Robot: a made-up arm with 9 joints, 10 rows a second.
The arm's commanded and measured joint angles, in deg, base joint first. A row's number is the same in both.
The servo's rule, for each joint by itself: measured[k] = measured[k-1] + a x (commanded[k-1-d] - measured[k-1]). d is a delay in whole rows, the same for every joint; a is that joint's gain. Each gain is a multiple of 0.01, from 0.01 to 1. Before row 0 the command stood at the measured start. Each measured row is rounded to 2 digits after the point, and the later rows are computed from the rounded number. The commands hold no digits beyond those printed.
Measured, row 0:
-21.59 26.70 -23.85 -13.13 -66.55 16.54 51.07 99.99 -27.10
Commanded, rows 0 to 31:
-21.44 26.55 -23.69 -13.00 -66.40 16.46 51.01 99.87 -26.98
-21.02 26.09 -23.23 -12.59 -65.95 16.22 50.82 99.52 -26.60
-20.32 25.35 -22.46 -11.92 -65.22 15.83 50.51 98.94 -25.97
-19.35 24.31 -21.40 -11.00 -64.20 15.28 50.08 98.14 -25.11
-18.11 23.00 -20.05 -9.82 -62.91 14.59 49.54 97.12 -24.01
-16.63 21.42 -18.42 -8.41 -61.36 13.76 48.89 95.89 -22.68
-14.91 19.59 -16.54 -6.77 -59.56 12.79 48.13 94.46 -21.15
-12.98 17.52 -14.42 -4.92 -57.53 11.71 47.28 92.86 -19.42
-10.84 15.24 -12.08 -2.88 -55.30 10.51 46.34 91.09 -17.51
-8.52 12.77 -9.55 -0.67 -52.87 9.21 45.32 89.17 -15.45
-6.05 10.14 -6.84 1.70 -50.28 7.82 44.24 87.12 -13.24
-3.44 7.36 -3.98 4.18 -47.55 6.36 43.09 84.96 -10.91
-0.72 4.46 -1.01 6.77 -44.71 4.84 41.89 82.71 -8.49
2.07 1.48 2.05 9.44 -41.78 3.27 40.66 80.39 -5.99
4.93 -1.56 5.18 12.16 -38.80 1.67 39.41 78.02 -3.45
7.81 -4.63 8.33 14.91 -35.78 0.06 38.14 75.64 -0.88
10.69 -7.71 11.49 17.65 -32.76 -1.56 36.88 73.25 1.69
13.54 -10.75 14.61 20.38 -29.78 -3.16 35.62 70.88 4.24
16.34 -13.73 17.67 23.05 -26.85 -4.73 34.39 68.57 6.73
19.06 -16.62 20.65 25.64 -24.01 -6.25 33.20 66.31 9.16
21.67 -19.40 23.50 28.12 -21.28 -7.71 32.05 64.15 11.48
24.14 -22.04 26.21 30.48 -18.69 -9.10 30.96 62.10 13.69
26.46 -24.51 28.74 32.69 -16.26 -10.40 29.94 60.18 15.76
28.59 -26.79 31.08 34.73 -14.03 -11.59 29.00 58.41 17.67
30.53 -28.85 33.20 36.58 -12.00 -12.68 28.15 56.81 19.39
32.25 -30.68 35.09 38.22 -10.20 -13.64 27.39 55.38 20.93
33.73 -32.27 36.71 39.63 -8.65 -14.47 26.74 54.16 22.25
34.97 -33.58 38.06 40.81 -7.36 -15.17 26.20 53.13 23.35
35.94 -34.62 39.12 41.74 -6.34 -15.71 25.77 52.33 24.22
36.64 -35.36 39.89 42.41 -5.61 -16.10 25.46 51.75 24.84
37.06 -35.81 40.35 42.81 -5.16 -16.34 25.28 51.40 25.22
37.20 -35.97 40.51 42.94 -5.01 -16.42 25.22 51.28 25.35
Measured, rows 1 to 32:
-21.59 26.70 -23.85 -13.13 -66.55 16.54 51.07 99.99 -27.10
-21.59 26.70 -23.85 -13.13 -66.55 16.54 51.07 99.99 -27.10
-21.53 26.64 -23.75 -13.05 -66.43 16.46 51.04 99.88 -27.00
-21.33 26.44 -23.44 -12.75 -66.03 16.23 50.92 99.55 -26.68
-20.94 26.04 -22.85 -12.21 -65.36 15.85 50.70 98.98 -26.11
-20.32 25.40 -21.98 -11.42 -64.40 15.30 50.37 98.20 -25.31
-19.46 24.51 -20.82 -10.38 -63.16 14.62 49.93 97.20 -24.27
-18.36 23.37 -19.38 -9.10 -61.67 13.79 49.38 95.98 -23.00
-17.01 21.97 -17.68 -7.59 -59.92 12.83 48.72 94.57 -21.52
-15.44 20.32 -15.72 -5.85 -57.94 11.75 47.96 92.98 -19.84
-13.65 18.44 -13.54 -3.92 -55.75 10.56 47.10 91.22 -17.98
-11.65 16.34 -11.15 -1.81 -53.36 9.26 46.16 89.31 -15.96
-9.47 14.05 -8.56 0.47 -50.80 7.88 45.14 87.27 -13.78
-7.12 11.57 -5.81 2.88 -48.10 6.42 44.05 85.12 -11.48
-4.62 8.94 -2.93 5.41 -45.29 4.90 42.91 82.88 -9.09
-2.01 6.18 0.06 8.03 -42.38 3.34 41.72 80.56 -6.61
0.70 3.32 3.13 10.71 -39.41 1.74 40.50 78.20 -4.08
3.47 0.38 6.25 13.44 -36.40 0.13 39.25 75.82 -1.52
6.29 -2.61 9.39 16.18 -33.38 -1.49 37.99 73.43 1.05
9.12 -5.62 12.52 18.91 -30.39 -3.09 36.73 71.06 3.60
11.94 -8.62 15.61 21.60 -27.45 -4.66 35.49 68.74 6.10
14.72 -11.58 18.63 24.23 -24.59 -6.19 34.28 66.48 8.55
17.43 -14.47 21.55 26.76 -21.84 -7.65 33.10 64.31 10.89
20.05 -17.27 24.35 29.18 -19.23 -9.04 31.97 62.25 13.13
22.55 -19.95 26.98 31.46 -16.76 -10.35 30.89 60.32 15.23
24.91 -22.48 29.44 33.59 -14.49 -11.54 29.89 58.54 17.18
27.10 -24.84 31.70 35.53 -12.42 -12.63 28.97 56.93 18.95
29.11 -27.00 33.73 37.28 -10.58 -13.60 28.13 55.49 20.53
30.91 -28.95 35.52 38.81 -8.98 -14.44 27.39 54.25 21.91
32.49 -30.66 37.04 40.11 -7.64 -15.14 26.76 53.21 23.06
33.84 -32.13 38.29 41.17 -6.56 -15.69 26.24 52.39 23.99
34.93 -33.33 39.25 41.98 -5.77 -16.08 25.83 51.79 24.67
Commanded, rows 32 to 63:
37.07 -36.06 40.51 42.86 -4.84 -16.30 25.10 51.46 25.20
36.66 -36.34 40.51 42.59 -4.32 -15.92 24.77 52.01 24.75
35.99 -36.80 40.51 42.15 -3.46 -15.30 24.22 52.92 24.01
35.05 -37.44 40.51 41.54 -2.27 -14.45 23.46 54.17 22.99
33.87 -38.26 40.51 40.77 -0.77 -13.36 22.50 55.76 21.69
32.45 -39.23 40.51 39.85 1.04 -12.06 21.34 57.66 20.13
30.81 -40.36 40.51 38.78 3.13 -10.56 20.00 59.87 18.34
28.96 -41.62 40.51 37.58 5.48 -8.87 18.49 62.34 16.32
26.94 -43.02 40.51 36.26 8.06 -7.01 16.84 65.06 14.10
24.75 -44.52 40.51 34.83 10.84 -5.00 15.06 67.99 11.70
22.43 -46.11 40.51 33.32 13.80 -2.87 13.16 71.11 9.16
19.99 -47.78 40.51 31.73 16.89 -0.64 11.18 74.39 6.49
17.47 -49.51 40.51 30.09 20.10 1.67 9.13 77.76 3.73
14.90 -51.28 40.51 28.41 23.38 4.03 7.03 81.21 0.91
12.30 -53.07 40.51 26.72 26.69 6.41 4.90 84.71 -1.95
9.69 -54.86 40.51 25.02 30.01 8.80 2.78 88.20 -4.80
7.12 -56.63 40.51 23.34 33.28 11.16 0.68 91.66 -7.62
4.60 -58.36 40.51 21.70 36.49 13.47 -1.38 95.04 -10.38
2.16 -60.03 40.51 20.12 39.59 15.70 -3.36 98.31 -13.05
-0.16 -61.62 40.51 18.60 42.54 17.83 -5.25 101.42 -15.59
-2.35 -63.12 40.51 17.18 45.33 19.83 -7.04 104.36 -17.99
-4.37 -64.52 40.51 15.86 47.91 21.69 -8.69 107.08 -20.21
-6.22 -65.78 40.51 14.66 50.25 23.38 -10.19 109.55 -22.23
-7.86 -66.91 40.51 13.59 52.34 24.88 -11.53 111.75 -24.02
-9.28 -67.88 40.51 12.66 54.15 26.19 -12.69 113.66 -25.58
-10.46 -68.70 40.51 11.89 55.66 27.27 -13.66 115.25 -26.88
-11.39 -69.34 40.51 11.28 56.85 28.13 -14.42 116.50 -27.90
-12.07 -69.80 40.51 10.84 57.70 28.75 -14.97 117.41 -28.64
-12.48 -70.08 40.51 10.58 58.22 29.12 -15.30 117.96 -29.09
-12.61 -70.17 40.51 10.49 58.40 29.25 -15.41 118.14 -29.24
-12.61 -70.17 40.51 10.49 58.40 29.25 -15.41 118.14 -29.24
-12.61 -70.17 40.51 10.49 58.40 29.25 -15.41 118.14 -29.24
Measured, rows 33 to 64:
35.76 -34.25 39.91 42.52 -5.26 -16.33 25.54 51.43 25.11
36.32 -34.89 40.27 42.79 -5.05 -16.42 25.37 51.29 25.30
36.61 -35.32 40.41 42.84 -4.88 -16.30 25.23 51.45 25.22
36.63 -35.70 40.47 42.68 -4.42 -15.94 24.99 51.97 24.84
36.38 -36.11 40.49 42.34 -3.62 -15.33 24.58 52.85 24.18
35.86 -36.60 40.50 41.82 -2.50 -14.49 23.99 54.08 23.23
35.08 -37.21 40.51 41.14 -1.06 -13.41 23.20 55.64 22.00
34.05 -37.96 40.51 40.30 0.68 -12.11 22.21 57.52 20.50
32.79 -38.85 40.51 39.31 2.71 -10.62 21.04 59.71 18.77
31.30 -39.87 40.51 38.19 5.01 -8.94 19.69 62.16 16.81
29.60 -41.04 40.51 36.94 7.54 -7.09 18.18 64.86 14.64
27.71 -42.33 40.51 35.57 10.28 -5.08 16.53 67.77 12.29
25.65 -43.73 40.51 34.11 13.20 -2.96 14.74 70.88 9.79
23.44 -45.23 40.51 32.56 16.26 -0.73 12.85 74.14 7.15
21.11 -46.81 40.51 30.95 19.45 1.57 10.88 77.51 4.41
18.69 -48.46 40.51 29.30 22.71 3.93 8.84 80.95 1.61
16.20 -50.17 40.51 27.62 26.01 6.31 6.75 84.45 -1.24
13.66 -51.91 40.51 25.93 29.33 8.70 4.65 87.94 -4.09
11.11 -53.66 40.51 24.25 32.61 11.06 2.55 91.40 -6.91
8.57 -55.40 40.51 22.59 35.83 13.37 0.47 94.79 -9.69
6.07 -57.11 40.51 20.98 38.95 15.61 -1.56 98.06 -12.38
3.64 -58.78 40.51 19.43 41.93 17.74 -3.52 101.18 -14.95
1.30 -60.39 40.51 17.97 44.75 19.75 -5.39 104.14 -17.38
-0.91 -61.92 40.51 16.60 47.37 21.61 -7.14 106.87 -19.64
-2.98 -63.35 40.51 15.34 49.76 23.31 -8.76 109.36 -21.71
-4.88 -64.67 40.51 14.20 51.90 24.82 -10.23 111.58 -23.56
-6.60 -65.86 40.51 13.20 53.77 26.14 -11.53 113.51 -25.18
-8.11 -66.91 40.51 12.35 55.34 27.22 -12.66 115.13 -26.54
-9.39 -67.81 40.51 11.65 56.59 28.09 -13.59 116.40 -27.63
-10.44 -68.55 40.51 11.12 57.51 28.72 -14.32 117.34 -28.44
-11.24 -69.12 40.51 10.77 58.10 29.10 -14.84 117.92 -28.96
-11.77 -69.51 40.51 10.59 58.35 29.24 -15.14 118.12 -29.18

